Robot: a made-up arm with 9 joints.
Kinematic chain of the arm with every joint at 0, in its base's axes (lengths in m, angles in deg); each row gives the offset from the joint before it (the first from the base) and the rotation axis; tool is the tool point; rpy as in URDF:
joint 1: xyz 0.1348 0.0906 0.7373 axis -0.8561 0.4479 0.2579
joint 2: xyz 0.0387 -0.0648 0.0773 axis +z
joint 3: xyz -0.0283 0.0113 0 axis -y
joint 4: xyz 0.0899 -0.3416 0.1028 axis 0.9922 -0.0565 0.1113
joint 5: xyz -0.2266 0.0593 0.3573 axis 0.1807 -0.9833 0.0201
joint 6: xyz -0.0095 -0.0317 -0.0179 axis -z
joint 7: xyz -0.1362 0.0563 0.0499 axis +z
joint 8: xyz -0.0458 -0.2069 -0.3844 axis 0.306 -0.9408 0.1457
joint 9: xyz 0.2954 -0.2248 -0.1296 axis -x
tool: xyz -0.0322 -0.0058 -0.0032 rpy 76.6 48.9 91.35
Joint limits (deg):
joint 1: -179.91..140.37
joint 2: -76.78..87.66
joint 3: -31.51..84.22
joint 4: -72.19..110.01
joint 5: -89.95..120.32
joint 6: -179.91..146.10
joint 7: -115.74..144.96
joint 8: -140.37..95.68
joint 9: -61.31..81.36
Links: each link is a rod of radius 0.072 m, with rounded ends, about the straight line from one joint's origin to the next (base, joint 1, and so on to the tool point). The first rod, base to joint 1, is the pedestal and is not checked.
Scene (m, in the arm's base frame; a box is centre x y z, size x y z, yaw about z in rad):
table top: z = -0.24
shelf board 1: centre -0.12 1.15 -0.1 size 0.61 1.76 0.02 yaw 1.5
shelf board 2: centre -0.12 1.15 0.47 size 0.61 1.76 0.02 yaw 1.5
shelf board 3: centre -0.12 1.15 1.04 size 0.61 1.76 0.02 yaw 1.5
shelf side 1: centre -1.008 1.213 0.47 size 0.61 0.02 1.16 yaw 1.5
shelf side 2: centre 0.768 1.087 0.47 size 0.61 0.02 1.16 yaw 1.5
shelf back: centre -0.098 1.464 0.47 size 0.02 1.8 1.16 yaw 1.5
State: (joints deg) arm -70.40 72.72 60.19 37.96 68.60 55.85 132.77 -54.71 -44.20
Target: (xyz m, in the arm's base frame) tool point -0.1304 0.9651 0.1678
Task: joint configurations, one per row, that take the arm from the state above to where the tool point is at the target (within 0.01 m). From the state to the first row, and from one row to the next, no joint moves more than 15 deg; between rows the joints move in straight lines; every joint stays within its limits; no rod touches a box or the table.
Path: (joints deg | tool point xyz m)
1: -76.43 60.41 65.00 29.65 66.83 46.04 117.89 -41.82 -38.56 | -0.1498 -0.8988 0.4615
2: -82.46 48.10 69.80 21.33 65.06 36.23 103.02 -28.94 -32.92 | -0.2909 -0.6924 0.2967
3: -88.49 35.79 74.61 13.02 63.29 26.43 88.14 -16.05 -27.28 | -0.3839 -0.4629 0.2127
4: -94.51 23.49 79.41 4.70 61.53 16.62 73.26 -3.16 -21.64 | -0.4354 -0.2406 0.1957
5: -100.54 11.18 84.22 -3.61 59.76 6.81 58.38 9.73 -16.00 | -0.4554 -0.0406 0.2296
6: -109.34 15.29 84.22 -1.57 66.13 10.90 72.81 1.49 -20.65 | -0.4778 0.0873 0.1788
7: -118.13 19.40 84.22 0.46 72.51 14.99 87.24 -6.75 -25.29 | -0.4758 0.2408 0.1293
8: -126.93 23.51 84.22 2.50 78.89 19.08 101.67 -14.98 -29.93 | -0.4420 0.4154 0.0921
9: -135.73 27.62 84.22 4.53 85.27 23.17 116.10 -23.22 -34.57 | -0.3727 0.6026 0.0795
10: -144.52 31.73 84.22 6.57 91.64 27.26 130.53 -31.46 -39.21 | -0.2676 0.7906 0.1020
11: -153.32 35.83 84.22 8.61 98.02 31.36 144.96 -39.69 -43.85 | -0.1304 0.9652 0.1678

